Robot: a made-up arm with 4 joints. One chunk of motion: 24 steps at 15 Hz.
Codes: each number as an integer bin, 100 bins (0 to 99) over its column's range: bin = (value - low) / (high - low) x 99, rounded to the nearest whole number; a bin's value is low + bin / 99 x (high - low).
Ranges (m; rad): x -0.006..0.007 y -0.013..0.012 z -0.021..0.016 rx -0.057..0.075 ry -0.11..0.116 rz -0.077..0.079
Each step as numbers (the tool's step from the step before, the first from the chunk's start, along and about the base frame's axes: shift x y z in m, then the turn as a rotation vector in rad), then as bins.
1 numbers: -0.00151 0.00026 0.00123 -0.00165 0.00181 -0.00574
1 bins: 34 53 59 42 49 45
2 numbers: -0.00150 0.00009 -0.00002 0.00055 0.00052 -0.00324
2 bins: 34 52 56 43 48 47
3 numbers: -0.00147 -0.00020 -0.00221 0.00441 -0.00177 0.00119
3 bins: 34 51 50 46 47 50
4 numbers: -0.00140 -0.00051 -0.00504 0.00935 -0.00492 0.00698
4 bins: 35 49 43 50 46 53
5 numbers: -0.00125 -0.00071 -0.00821 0.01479 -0.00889 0.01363
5 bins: 36 49 34 54 44 58
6 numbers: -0.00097 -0.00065 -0.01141 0.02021 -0.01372 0.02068
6 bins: 38 49 26 58 42 62
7 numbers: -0.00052 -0.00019 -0.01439 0.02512 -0.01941 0.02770
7 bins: 42 51 18 62 40 66
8 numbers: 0.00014 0.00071 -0.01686 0.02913 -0.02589 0.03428
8 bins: 47 54 11 65 37 71
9 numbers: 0.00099 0.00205 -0.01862 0.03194 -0.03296 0.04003
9 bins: 53 60 6 67 34 74
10 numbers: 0.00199 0.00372 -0.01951 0.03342 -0.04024 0.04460
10 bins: 61 66 4 68 31 77
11 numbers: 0.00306 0.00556 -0.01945 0.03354 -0.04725 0.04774
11 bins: 69 73 4 68 27 79
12 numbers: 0.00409 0.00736 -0.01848 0.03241 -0.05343 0.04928
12 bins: 77 81 7 67 25 80
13 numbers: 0.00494 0.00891 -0.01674 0.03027 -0.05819 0.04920
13 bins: 83 87 11 65 23 80
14 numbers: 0.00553 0.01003 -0.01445 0.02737 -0.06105 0.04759
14 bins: 88 91 18 63 21 79
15 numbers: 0.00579 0.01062 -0.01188 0.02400 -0.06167 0.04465
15 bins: 90 94 24 61 21 77
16 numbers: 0.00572 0.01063 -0.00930 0.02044 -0.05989 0.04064
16 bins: 89 94 31 58 22 75
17 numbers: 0.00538 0.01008 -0.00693 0.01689 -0.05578 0.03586
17 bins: 87 91 38 55 24 72
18 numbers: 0.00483 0.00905 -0.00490 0.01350 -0.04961 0.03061
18 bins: 82 87 43 53 26 68
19 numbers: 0.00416 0.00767 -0.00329 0.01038 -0.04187 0.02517
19 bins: 77 82 47 51 30 65
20 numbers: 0.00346 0.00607 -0.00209 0.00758 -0.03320 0.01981
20 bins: 72 76 51 48 34 61
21 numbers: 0.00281 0.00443 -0.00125 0.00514 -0.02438 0.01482
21 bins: 67 69 53 47 38 58
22 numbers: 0.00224 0.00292 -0.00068 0.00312 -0.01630 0.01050
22 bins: 63 63 54 45 41 56
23 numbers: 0.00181 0.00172 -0.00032 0.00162 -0.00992 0.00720
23 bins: 59 58 55 44 44 53
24 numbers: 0.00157 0.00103 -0.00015 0.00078 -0.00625 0.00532
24 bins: 58 56 56 43 45 52
